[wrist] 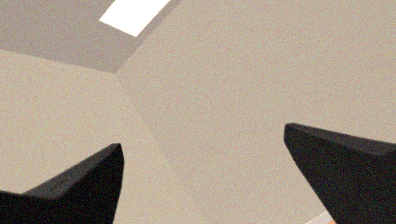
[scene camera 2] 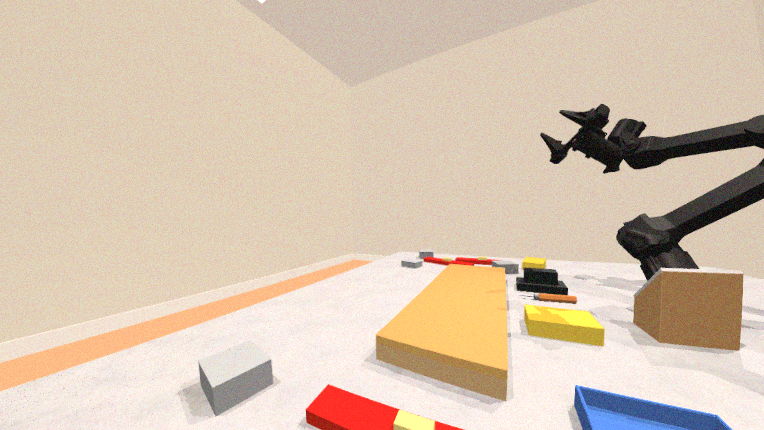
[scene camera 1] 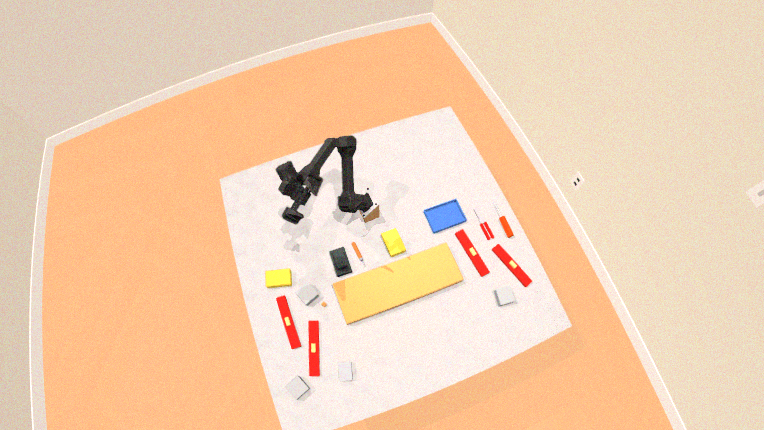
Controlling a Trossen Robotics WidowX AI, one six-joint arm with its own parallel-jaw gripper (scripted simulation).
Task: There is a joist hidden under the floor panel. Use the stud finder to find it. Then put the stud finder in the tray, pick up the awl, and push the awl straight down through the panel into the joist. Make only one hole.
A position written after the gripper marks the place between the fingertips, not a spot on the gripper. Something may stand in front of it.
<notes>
The gripper point(scene camera 2: 549, 123) is open, with nothing in its grasp. Further things: a stud finder point(scene camera 2: 541, 280), a yellow block point(scene camera 2: 573, 325) and a blue tray point(scene camera 1: 448, 214).
The gripper also shows in the wrist view point(wrist: 205, 142) and in scene camera 1 point(scene camera 1: 308, 206). The wrist view misses the stud finder: it is out of frame.
</notes>
